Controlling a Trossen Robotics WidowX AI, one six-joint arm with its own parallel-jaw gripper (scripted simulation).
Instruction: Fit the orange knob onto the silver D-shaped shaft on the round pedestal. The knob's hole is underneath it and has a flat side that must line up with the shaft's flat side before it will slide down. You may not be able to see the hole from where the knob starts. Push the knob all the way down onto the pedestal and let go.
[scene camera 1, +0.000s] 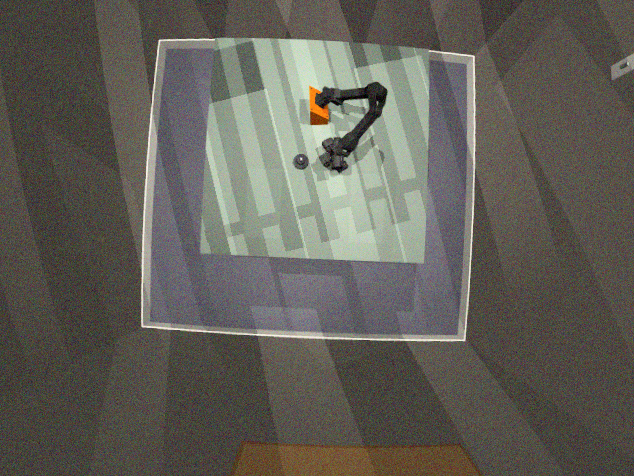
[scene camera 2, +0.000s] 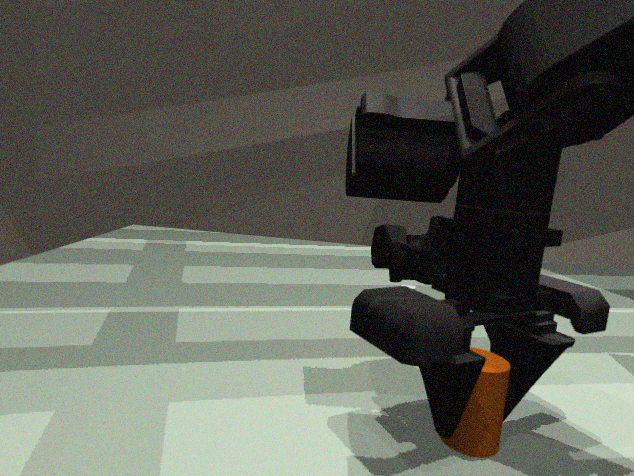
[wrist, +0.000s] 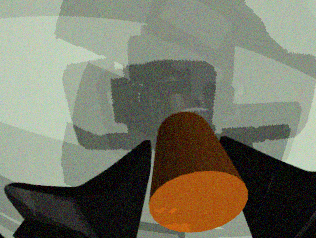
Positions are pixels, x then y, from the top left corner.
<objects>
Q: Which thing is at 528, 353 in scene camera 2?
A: My gripper.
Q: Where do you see an orange knob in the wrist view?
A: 194, 180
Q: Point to my gripper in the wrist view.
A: At 185, 144
</objects>
